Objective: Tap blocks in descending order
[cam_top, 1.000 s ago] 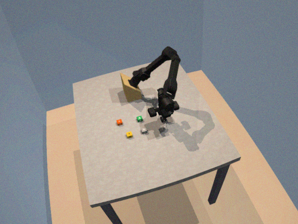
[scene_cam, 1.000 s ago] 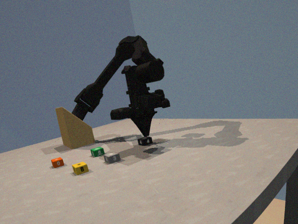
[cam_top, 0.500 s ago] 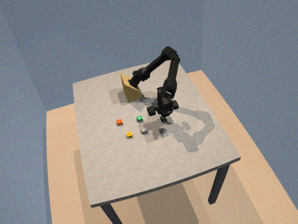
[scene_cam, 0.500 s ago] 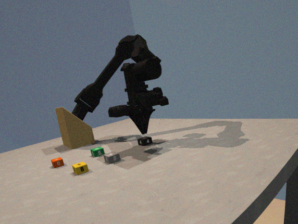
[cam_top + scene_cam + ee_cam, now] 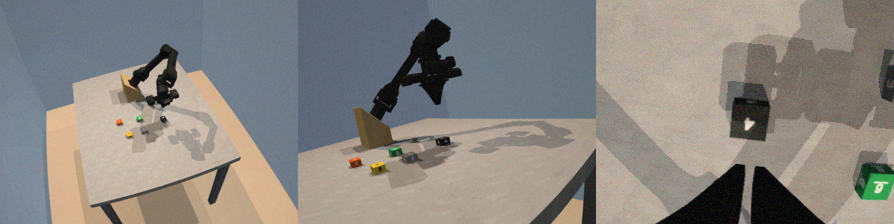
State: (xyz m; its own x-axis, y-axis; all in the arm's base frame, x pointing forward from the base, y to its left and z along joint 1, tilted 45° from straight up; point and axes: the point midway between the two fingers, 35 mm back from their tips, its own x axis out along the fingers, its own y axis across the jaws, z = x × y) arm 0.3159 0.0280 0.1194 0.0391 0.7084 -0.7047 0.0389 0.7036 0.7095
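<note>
Right now my gripper tip is 30 mm short of the grey block, 140 mm to the left of it and 110 mm above it. From my gripper tip the other things lie so: yellow block: 30 mm ahead, 240 mm to the right, 110 mm below; then green block: 70 mm behind, 140 mm to the right, 110 mm below; then black block: 10 mm behind, 110 mm below.
</note>
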